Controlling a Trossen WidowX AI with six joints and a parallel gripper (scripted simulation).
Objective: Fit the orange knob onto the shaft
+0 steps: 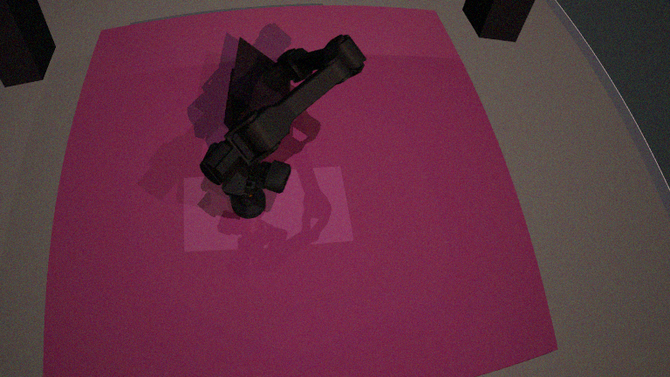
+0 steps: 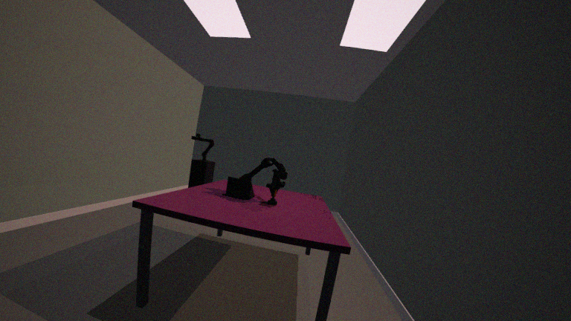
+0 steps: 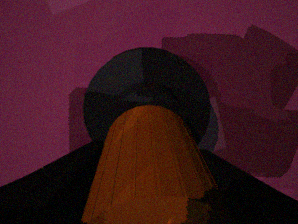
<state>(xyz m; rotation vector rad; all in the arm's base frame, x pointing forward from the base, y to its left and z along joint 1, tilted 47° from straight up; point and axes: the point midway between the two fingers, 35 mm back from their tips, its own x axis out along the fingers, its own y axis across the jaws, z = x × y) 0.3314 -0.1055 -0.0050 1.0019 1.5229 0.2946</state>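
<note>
Right now the orange knob is 2 cm above my gripper tip. From my gripper tip the other things lie so: dark round pedestal: 4 cm below.
</note>
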